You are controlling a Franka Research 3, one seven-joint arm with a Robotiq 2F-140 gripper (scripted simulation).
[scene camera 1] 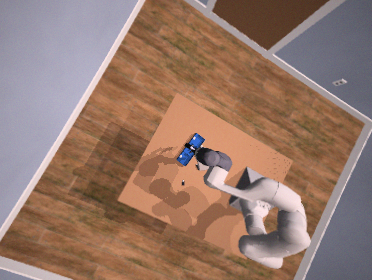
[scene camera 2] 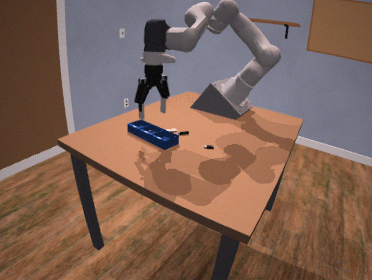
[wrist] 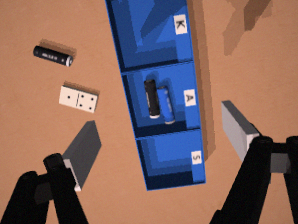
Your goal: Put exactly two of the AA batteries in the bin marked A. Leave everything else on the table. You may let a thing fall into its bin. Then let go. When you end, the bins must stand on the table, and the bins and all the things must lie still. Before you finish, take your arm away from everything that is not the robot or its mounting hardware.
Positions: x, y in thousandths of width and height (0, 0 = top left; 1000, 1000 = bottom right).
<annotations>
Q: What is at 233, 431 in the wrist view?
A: A white domino.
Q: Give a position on a blue bin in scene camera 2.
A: At 442, 498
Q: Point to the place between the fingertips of my gripper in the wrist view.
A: At 532, 556
</annotations>
